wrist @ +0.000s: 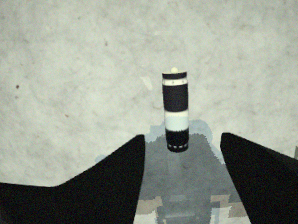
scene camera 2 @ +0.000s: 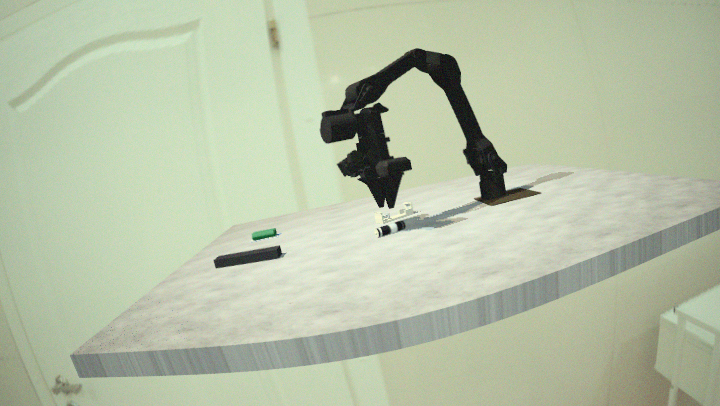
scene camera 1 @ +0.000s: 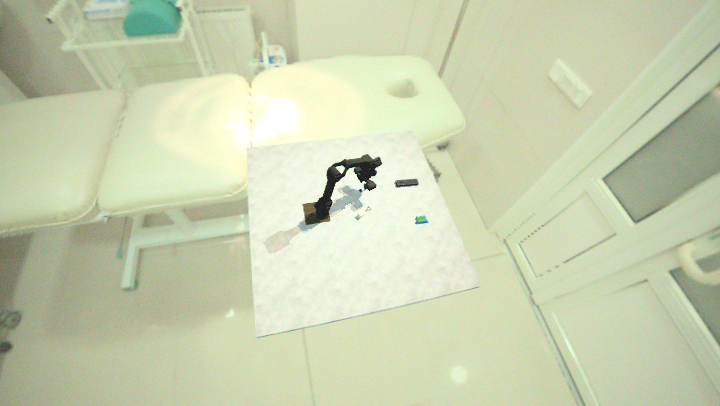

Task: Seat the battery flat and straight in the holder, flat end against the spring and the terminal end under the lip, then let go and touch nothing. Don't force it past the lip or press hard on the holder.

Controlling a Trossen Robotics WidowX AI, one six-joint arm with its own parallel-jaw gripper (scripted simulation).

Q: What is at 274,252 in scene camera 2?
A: A black bar.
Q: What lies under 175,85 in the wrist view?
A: A battery.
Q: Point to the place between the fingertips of my gripper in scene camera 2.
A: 386,207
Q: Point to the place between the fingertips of my gripper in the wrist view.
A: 182,140
